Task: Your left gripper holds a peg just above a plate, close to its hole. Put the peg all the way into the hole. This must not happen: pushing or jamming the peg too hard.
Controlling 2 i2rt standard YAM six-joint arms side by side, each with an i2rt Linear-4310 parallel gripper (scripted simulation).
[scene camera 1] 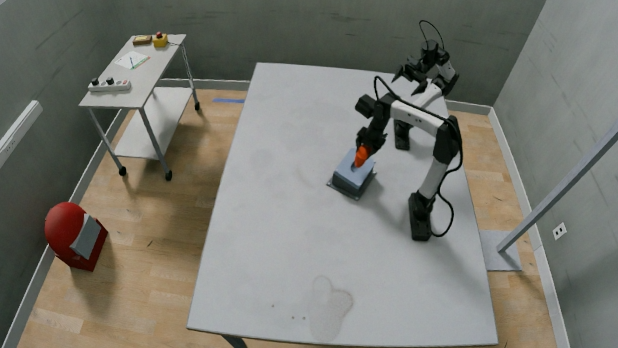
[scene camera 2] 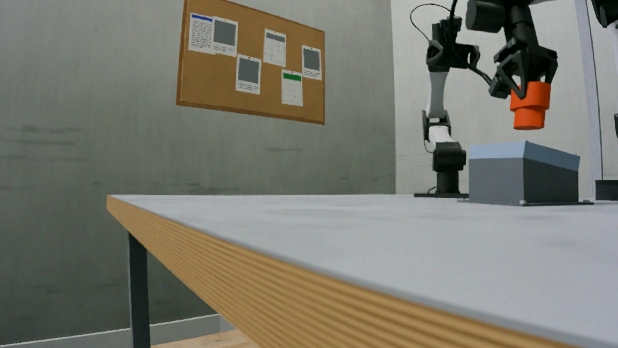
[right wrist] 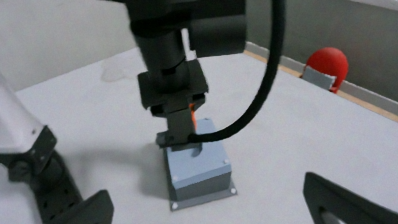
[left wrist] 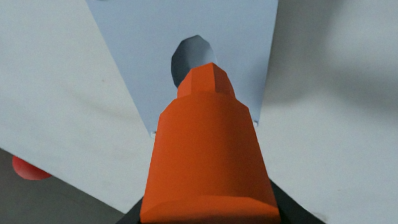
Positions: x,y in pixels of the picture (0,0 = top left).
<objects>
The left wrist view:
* orange peg: 206,155
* blue-grey plate: 150,52
</objects>
